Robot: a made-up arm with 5 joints.
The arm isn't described. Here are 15 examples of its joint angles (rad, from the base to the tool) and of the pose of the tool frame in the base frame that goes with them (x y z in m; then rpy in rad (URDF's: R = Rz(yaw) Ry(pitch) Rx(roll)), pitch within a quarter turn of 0, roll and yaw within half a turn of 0).
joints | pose
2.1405 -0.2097 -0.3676 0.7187 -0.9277 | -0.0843 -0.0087 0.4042 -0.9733 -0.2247 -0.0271
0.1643 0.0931 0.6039 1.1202 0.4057 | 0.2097 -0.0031 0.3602 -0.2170 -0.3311 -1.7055
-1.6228 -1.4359 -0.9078 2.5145 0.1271 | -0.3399 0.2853 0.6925 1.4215 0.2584 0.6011
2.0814 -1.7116 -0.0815 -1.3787 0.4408 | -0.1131 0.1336 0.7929 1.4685 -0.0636 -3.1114
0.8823 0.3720 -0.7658 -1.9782 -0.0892 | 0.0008 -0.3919 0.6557 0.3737 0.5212 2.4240
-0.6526 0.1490 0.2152 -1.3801 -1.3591 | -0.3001 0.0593 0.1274 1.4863 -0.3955 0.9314
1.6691 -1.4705 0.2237 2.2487 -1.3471 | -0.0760 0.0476 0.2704 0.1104 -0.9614 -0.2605
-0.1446 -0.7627 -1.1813 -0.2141 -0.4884 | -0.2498 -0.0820 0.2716 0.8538 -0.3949 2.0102
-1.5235 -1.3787 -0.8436 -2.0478 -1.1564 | 0.0220 0.4558 0.4027 -0.5047 0.9642 -2.8232
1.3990 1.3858 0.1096 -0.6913 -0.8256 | -0.0332 -0.0877 0.5789 -0.6651 -0.7960 -0.1607
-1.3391 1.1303 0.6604 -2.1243 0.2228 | -0.3089 0.1815 0.1948 0.7514 -0.2230 0.5906
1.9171 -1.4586 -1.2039 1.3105 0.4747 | -0.5099 0.1492 0.5017 -2.9590 0.6733 -1.4107
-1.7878 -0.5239 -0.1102 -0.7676 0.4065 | -0.2797 0.3603 0.2603 2.0981 -1.2894 -0.9971
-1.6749 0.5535 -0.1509 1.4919 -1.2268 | 0.3209 0.2775 0.1789 -0.9479 1.0964 2.3760
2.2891 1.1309 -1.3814 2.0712 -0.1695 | 0.3199 0.3486 0.7958 1.5665 -1.2999 -2.6808
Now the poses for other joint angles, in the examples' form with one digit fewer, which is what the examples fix.
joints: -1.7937 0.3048 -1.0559 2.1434 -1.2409
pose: 0.343 0.275 0.406 -1.990 0.676 1.586
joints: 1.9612 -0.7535 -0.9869 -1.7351 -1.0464
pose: 0.073 -0.069 0.771 2.727 -0.079 2.798
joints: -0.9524 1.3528 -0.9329 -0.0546 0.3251
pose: -0.059 0.102 0.200 0.941 0.284 -0.363
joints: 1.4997 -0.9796 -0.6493 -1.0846 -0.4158
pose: -0.126 -0.106 0.731 1.754 0.475 2.841
